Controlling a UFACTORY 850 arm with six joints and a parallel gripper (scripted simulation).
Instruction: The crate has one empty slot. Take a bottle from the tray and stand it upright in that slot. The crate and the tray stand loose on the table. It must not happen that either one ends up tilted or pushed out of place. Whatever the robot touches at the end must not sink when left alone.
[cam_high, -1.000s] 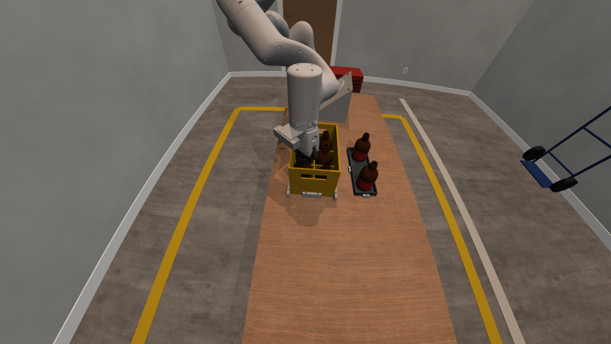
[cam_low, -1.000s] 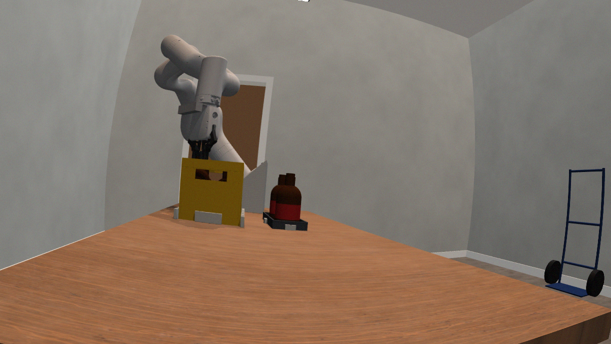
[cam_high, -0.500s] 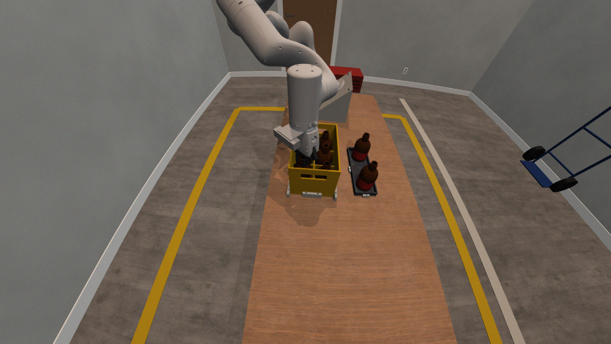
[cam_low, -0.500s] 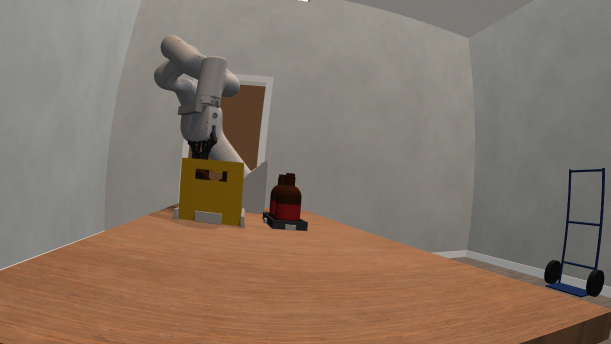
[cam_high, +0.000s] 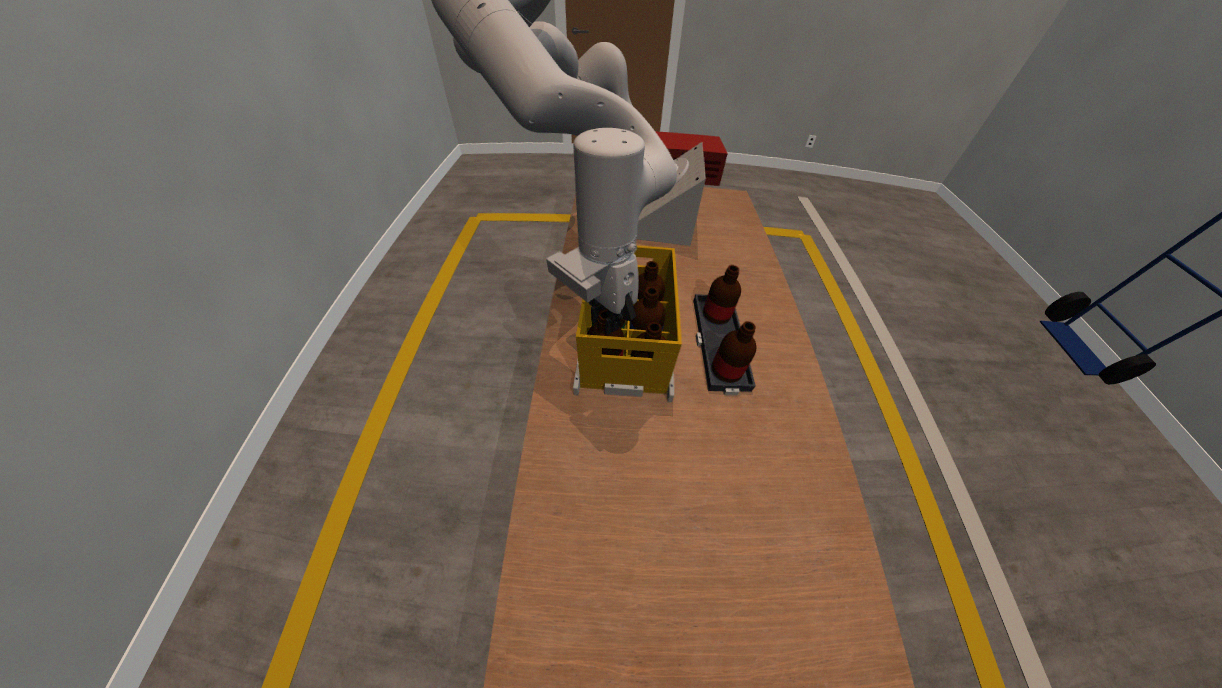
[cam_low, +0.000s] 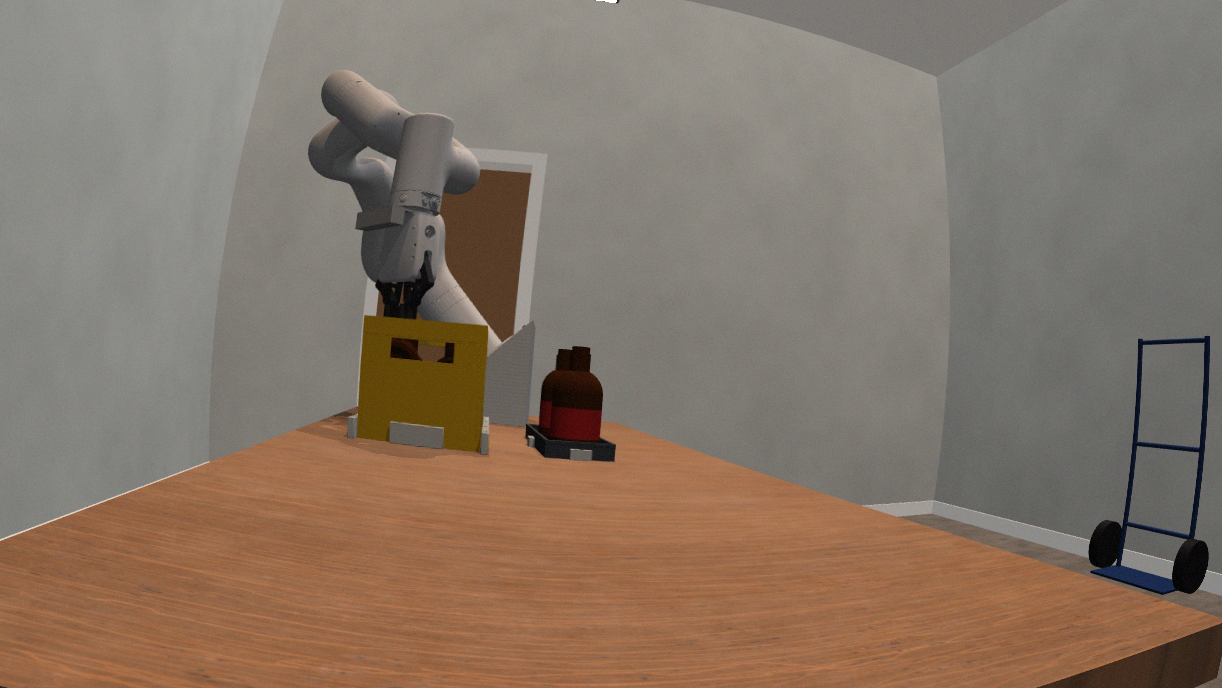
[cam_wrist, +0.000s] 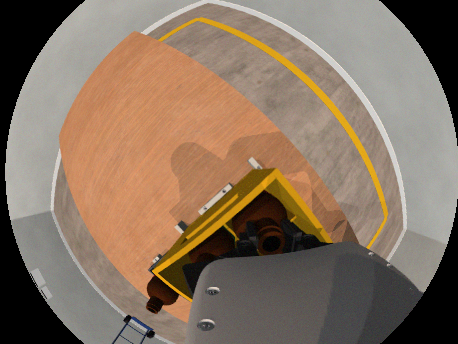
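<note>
Right now the yellow crate is 90 mm below my hand, 90 mm behind it and 40 mm to the left of it.
</note>
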